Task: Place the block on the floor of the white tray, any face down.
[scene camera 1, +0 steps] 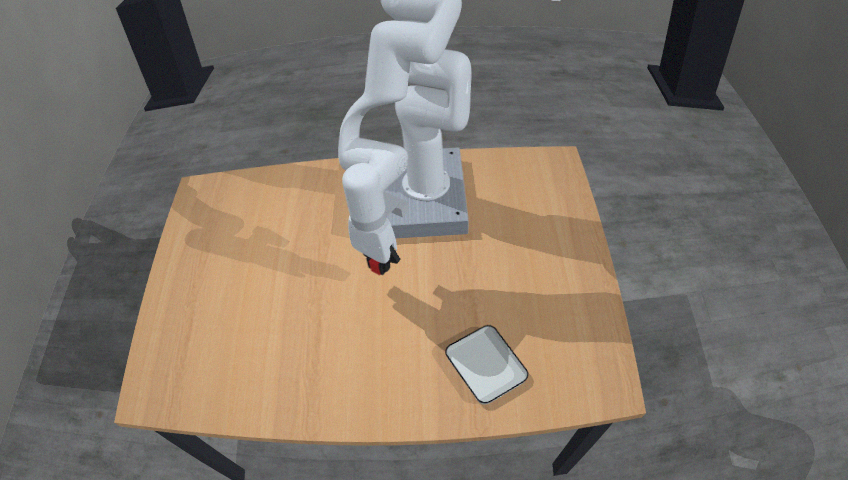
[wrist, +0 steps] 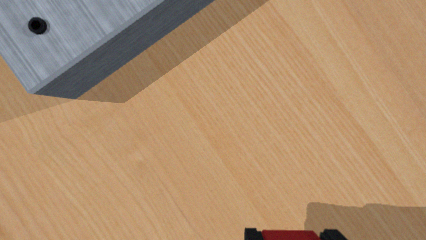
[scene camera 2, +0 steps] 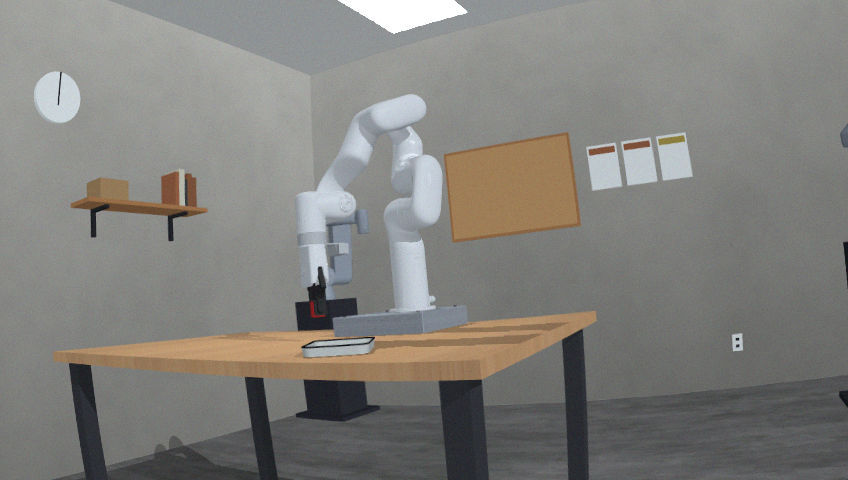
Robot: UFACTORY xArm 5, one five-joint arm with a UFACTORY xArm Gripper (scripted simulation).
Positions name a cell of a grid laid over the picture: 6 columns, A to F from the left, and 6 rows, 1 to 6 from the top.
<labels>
white tray: scene camera 1 D5; scene camera 2 C5; not seen in the wrist view (out of frame)
</labels>
